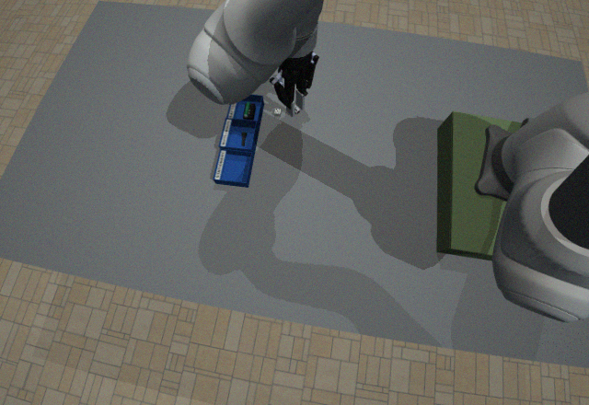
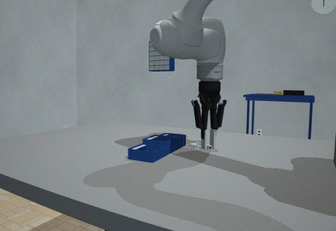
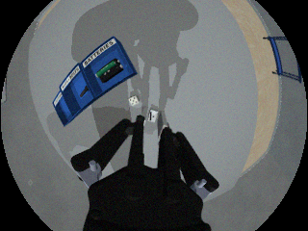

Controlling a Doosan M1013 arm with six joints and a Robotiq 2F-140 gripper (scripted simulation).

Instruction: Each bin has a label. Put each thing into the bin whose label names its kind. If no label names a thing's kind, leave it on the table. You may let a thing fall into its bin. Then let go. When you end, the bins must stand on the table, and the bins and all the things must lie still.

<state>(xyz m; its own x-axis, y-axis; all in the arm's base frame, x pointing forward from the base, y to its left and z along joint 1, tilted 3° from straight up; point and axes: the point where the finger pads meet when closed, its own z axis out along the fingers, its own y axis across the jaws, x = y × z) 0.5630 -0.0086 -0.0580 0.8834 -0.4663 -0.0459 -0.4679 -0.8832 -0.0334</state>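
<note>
My hand is 40 mm short of the white piece, 30 mm to the right of it and 30 mm above it. From my hand the other things lie so: black thing: 90 mm ahead, 130 mm to the left, 20 mm below; then green thing: 110 mm ahead, 60 mm to the left, 10 mm below.
</note>
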